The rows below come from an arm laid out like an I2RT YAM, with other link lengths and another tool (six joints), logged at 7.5 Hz.
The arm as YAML. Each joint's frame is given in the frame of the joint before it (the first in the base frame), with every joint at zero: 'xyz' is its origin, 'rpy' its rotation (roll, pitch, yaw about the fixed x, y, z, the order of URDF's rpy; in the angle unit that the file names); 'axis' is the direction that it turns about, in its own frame. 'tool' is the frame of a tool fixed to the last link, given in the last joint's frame.
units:
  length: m
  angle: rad
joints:
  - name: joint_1
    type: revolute
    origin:
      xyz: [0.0, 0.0, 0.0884]
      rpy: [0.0, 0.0, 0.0]
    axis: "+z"
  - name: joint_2
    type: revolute
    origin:
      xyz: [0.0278, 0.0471, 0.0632]
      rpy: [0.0, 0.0, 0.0]
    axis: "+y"
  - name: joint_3
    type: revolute
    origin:
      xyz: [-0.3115, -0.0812, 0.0]
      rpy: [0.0, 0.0, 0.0]
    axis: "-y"
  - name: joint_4
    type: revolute
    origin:
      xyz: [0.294, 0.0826, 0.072]
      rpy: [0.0, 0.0, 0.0]
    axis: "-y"
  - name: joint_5
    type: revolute
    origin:
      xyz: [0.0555, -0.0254, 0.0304]
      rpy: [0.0, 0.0, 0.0]
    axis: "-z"
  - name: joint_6
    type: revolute
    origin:
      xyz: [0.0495, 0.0, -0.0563]
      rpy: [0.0, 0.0, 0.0]
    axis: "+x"
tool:
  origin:
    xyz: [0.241, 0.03, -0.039]
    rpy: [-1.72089, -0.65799, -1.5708]
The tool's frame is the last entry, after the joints.
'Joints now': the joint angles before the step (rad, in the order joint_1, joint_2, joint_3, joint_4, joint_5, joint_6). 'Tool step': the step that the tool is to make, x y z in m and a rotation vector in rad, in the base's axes. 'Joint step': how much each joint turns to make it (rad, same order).
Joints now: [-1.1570, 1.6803, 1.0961, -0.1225, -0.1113, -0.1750]
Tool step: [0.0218, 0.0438, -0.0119, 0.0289, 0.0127, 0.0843]
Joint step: [0.0624, -0.0408, -0.0635, -0.0105, -0.0170, -0.0138]
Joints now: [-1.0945, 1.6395, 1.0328, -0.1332, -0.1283, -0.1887]
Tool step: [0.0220, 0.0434, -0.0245, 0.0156, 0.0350, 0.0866]
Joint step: [0.0873, -0.0119, -0.0736, 0.0289, 0.0160, -0.0161]
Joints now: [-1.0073, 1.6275, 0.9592, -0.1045, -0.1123, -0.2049]
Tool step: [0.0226, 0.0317, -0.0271, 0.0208, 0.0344, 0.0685]
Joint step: [0.0841, 0.0389, -0.0288, 0.0310, 0.0227, -0.0005]
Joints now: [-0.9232, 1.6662, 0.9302, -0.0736, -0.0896, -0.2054]
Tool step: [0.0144, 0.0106, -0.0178, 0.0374, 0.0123, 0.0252]
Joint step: [0.0303, 0.0608, 0.0251, -0.0002, -0.0063, 0.0128]
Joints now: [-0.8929, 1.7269, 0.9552, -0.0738, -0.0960, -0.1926]
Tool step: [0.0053, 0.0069, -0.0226, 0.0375, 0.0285, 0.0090]
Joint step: [0.0185, 0.0655, 0.0230, -0.0037, 0.0048, 0.0085]
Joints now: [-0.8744, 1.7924, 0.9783, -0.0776, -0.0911, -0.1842]
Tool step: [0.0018, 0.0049, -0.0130, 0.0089, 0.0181, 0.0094]
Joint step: [0.0142, 0.0297, -0.0001, 0.0113, 0.0093, -0.0012]
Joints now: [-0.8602, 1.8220, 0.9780, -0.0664, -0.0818, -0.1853]
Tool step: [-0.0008, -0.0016, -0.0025, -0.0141, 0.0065, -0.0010]
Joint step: [0.0057, 0.0022, -0.0087, 0.0171, 0.0152, -0.0035]
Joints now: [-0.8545, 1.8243, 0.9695, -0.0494, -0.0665, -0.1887]
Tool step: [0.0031, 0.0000, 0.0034, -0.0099, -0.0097, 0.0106]
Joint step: [0.0016, -0.0073, -0.0048, 0.0109, -0.0062, -0.0065]
